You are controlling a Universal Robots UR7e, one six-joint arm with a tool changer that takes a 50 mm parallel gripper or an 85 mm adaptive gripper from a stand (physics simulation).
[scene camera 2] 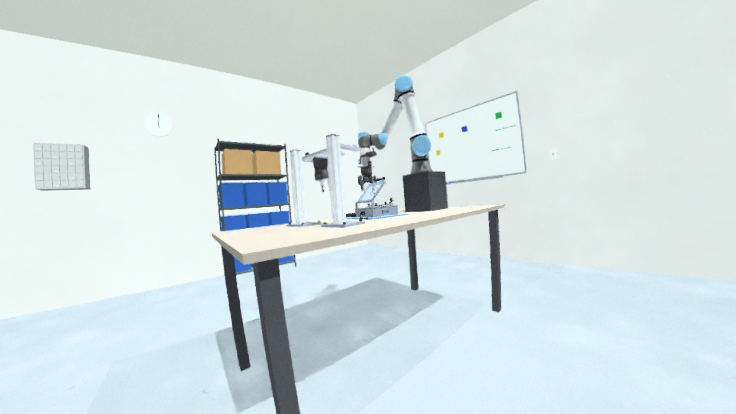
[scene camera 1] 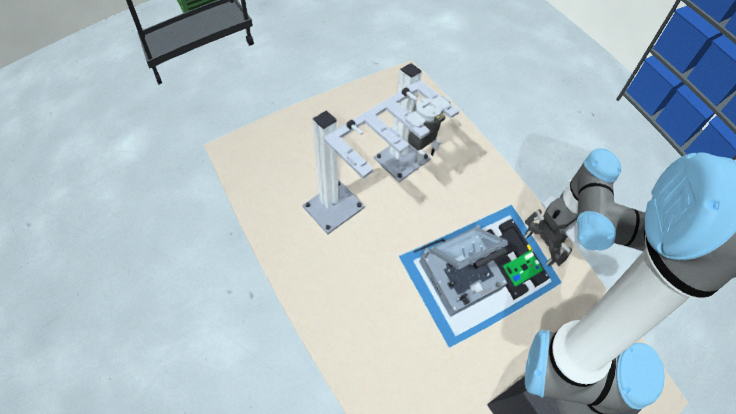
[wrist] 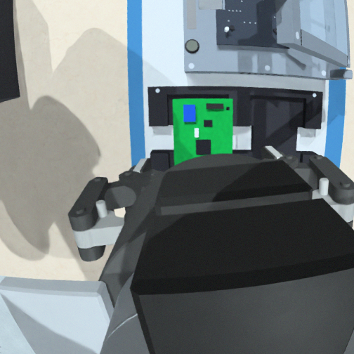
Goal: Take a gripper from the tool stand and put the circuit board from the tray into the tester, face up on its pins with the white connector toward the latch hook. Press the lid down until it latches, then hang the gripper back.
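Frame: origin at the arm's base, x right, y up, z back, level; metres.
Seen in the pictures: hand, tool point: (scene camera 2: 365,164); arm's base, link origin: (scene camera 2: 421,173).
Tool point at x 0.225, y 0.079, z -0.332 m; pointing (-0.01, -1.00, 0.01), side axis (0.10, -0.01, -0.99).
Offsets run from my tool point to a thing's top centre. "spot": to the spot under its first point. Level surfaces: height alone.
The green circuit board @(dx +0.009, dy -0.306, dz +0.003 m) (scene camera 1: 522,267) (wrist: 203,131) lies face up in the left pocket of the black tray (wrist: 159,107), as the wrist view shows it; my gripper hides its near end. The other pocket is bare. The grey tester @(spot: dx -0.240, dy -0.284, dz -0.090 m) (scene camera 1: 443,292) (scene camera 2: 378,211) (wrist: 225,62) stands beside the tray, its clear lid (scene camera 1: 468,249) (scene camera 2: 371,191) (wrist: 320,30) tilted up. The black pin bed (wrist: 242,30) carries no board. My gripper (scene camera 1: 538,249) (scene camera 2: 365,185) (wrist: 207,159) is the adaptive one. It is open and empty, above the tray's outer side, its fingers spread wider than the board.
The tool stand (scene camera 1: 326,167) (scene camera 2: 335,180) has free forks and holds the other gripper (scene camera 1: 424,134) (scene camera 2: 320,168) on its far fork. A blue-bordered mat @(dy -0.343 m) (scene camera 1: 424,308) (wrist: 135,100) lies under tester and tray. The arm's dark pedestal (scene camera 2: 425,191) stands on the table @(dy -0.343 m) (scene camera 2: 308,239).
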